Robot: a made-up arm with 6 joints. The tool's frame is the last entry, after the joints.
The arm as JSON. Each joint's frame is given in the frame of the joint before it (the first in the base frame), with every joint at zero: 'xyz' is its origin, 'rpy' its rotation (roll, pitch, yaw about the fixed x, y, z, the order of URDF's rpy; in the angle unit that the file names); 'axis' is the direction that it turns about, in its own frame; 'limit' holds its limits. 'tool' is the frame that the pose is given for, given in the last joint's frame.
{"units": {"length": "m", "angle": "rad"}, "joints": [
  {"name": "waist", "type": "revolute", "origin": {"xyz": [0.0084, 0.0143, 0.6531], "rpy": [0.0, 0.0, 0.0]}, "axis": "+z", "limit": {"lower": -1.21, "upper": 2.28}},
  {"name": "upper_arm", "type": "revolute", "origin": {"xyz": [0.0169, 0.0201, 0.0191], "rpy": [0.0, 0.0, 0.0]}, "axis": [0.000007, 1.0, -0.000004], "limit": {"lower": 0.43, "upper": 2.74}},
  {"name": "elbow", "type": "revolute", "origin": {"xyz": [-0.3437, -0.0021, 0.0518], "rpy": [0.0, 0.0, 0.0]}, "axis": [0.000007, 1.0, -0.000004], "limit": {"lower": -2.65, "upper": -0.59}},
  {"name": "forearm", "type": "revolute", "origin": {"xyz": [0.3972, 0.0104, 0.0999], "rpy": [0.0, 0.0, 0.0]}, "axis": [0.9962, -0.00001, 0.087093], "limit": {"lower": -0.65, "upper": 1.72}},
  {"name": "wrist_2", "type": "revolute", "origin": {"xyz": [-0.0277, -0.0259, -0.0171], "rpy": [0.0, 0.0, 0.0]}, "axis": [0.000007, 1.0, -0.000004], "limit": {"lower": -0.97, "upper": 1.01}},
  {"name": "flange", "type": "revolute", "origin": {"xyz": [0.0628, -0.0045, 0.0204], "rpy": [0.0, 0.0, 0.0]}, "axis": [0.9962, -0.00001, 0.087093], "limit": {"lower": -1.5, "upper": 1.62}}
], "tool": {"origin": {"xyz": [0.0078, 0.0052, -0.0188], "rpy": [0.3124, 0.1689, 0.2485]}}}
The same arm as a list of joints. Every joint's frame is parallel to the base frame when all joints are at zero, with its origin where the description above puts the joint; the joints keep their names.
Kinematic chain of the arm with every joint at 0, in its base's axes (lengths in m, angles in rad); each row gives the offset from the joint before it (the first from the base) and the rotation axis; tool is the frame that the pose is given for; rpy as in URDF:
waist: xyz 0.0084 0.0143 0.6531 axis +z
upper_arm: xyz 0.0169 0.0201 0.0191 axis +y
elbow: xyz -0.3437 -0.0021 0.0518 axis +y
forearm: xyz 0.3972 0.0104 0.0999 axis 0.9962 0 0.0871
wrist_2: xyz -0.0277 -0.0259 -0.0171 axis +y
flange: xyz 0.0628 -0.0045 0.0204 axis 0.9962 0 0.0871
tool: xyz 0.0078 0.0052 -0.0188 rpy 0.3124 0.1689 0.2485
Joint limits (rad, base to tool): -1.21..2.28 0.43..2.74 -2.65..-0.59 -0.65..1.72 -0.97..1.01 -1.5..1.62

